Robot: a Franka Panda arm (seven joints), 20 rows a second.
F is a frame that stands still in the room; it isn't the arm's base.
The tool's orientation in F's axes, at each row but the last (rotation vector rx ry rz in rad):
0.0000, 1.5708, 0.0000
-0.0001, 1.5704, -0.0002
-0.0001, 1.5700, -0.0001
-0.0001, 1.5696, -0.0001
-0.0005, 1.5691, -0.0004
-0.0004, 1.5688, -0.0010
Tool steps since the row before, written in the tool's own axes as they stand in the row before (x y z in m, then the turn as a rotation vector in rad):
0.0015, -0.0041, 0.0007, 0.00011, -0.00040, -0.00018
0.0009, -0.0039, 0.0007, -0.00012, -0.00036, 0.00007
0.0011, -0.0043, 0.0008, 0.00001, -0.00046, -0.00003
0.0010, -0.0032, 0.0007, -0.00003, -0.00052, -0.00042
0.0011, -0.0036, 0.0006, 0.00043, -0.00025, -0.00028
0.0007, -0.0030, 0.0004, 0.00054, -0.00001, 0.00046
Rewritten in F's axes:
0.0007, -0.0041, -0.0015, -0.00018, -0.00040, -0.00011
0.0007, -0.0039, -0.0009, 0.00007, -0.00036, 0.00012
0.0008, -0.0043, -0.0011, -0.00003, -0.00046, -0.00001
0.0007, -0.0032, -0.0010, -0.00042, -0.00052, 0.00003
0.0006, -0.0036, -0.0011, -0.00028, -0.00025, -0.00043
0.0004, -0.0030, -0.0007, 0.00046, -0.00001, -0.00054

